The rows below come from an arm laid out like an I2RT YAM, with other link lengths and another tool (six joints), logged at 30 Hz.
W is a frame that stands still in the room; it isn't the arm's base.
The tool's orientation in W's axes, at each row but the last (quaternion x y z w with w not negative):
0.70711, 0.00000, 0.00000, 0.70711
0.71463, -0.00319, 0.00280, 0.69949
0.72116, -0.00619, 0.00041, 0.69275
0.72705, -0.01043, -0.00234, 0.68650
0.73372, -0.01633, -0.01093, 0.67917
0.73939, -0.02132, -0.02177, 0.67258
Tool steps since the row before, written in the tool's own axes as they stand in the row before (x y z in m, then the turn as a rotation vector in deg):
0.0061, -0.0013, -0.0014, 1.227, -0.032, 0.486
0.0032, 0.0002, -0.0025, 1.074, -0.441, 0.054
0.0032, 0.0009, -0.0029, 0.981, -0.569, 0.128
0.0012, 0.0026, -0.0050, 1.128, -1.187, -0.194
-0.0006, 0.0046, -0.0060, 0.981, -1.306, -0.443
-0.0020, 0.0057, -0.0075, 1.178, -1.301, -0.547
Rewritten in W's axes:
0.0061, 0.0014, -0.0013, 1.227, -0.486, -0.032
0.0032, 0.0025, 0.0003, 1.078, -0.045, -0.433
0.0032, 0.0028, 0.0010, 0.985, -0.113, -0.565
0.0013, 0.0048, 0.0029, 1.145, 0.241, -1.162
-0.0004, 0.0056, 0.0050, 1.009, 0.504, -1.262
-0.0016, 0.0070, 0.0064, 1.212, 0.595, -1.248

